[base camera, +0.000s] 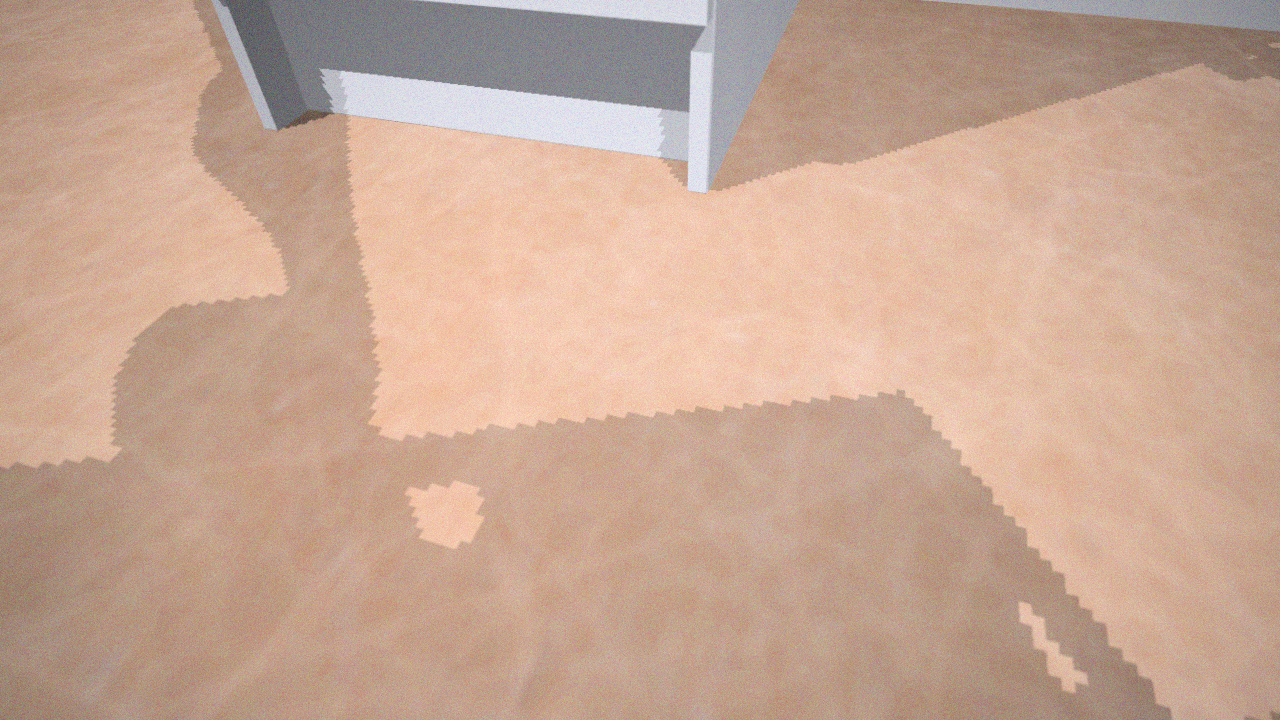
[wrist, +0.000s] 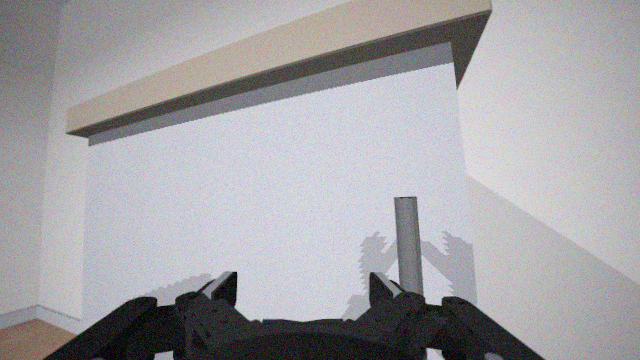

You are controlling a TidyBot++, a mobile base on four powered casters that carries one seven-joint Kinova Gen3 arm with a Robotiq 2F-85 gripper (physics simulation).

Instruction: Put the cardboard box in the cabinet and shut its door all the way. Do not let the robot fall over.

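Places are measured from the arm's base along level axes (x ahead, y left, z up), in centimetres.
Pixels of known places: gripper, between the fingertips: (wrist: pixel 304 287).
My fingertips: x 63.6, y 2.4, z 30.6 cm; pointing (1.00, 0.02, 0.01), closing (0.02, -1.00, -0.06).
Behind a point stands the place of what it marks.
The white cabinet (base camera: pixel 700 116) {x 65.3, y -9.0, z -32.4 cm} (wrist: pixel 250 190) {x 70.1, y 7.4, z 37.4 cm} stands ahead. Its lower part and legs show at the top of the base camera view. In the wrist view its flat white front lies under a beige top board (wrist: pixel 280 55) {x 66.4, y 3.8, z 48.4 cm}. A grey vertical bar handle (wrist: pixel 409 240) {x 61.2, y -3.8, z 33.7 cm} stands out near the right edge of that front. My gripper (wrist: pixel 304 287) {x 63.6, y 2.4, z 30.6 cm} is open and empty, in front of the cabinet, with the handle beyond and to the right of its right finger. The cardboard box does not show in either view.
A tan floor (base camera: pixel 671 295) {x 51.5, y -5.0, z -39.7 cm} with patches of shadow lies between the base and the cabinet. A pale wall (wrist: pixel 560 125) {x 103.4, y -65.9, z 53.5 cm} rises behind and to the right of the cabinet. A wall corner and a bit of brown floor (wrist: pixel 37 340) {x 187.5, y 167.2, z -39.6 cm} show at the left in the wrist view.
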